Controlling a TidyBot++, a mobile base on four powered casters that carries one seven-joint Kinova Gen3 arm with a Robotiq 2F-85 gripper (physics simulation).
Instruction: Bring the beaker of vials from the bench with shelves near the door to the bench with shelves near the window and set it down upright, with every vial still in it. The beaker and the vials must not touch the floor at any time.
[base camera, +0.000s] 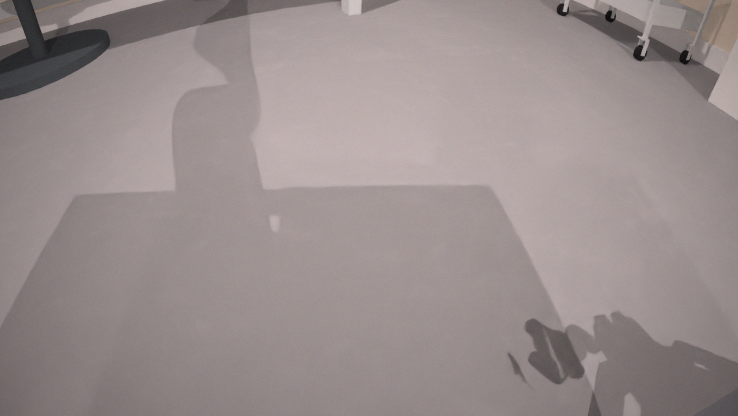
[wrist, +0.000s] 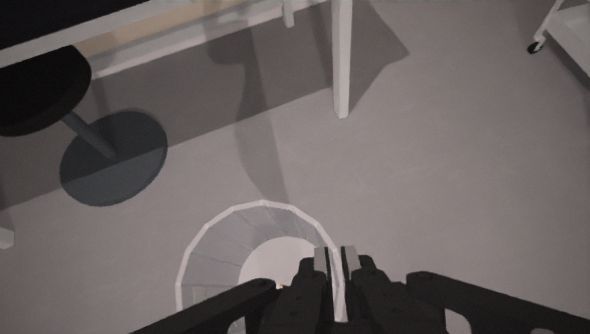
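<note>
The clear beaker (wrist: 215, 245) hangs over the floor at the bottom of the wrist view, with its pale rim and round white bottom showing. My gripper (wrist: 335, 266) is shut on the beaker's right wall, one finger inside the rim and one outside. A faint pale upright shape and a small orange spot show inside the beaker; the fingers and the frame edge hide most of its contents, so I cannot count the vials. A bench (wrist: 342, 60) with a dark top and white legs stands at the upper left; its shelves do not show, and I cannot tell which bench it is.
A dark stool (wrist: 115, 175) (base camera: 77, 56) with a round base stands at the left by the bench. A white wheeled cart (wrist: 572, 35) (base camera: 627, 10) stands at the upper right. A pale block (base camera: 727, 87) stands at the right edge. Shadows lie on the floor.
</note>
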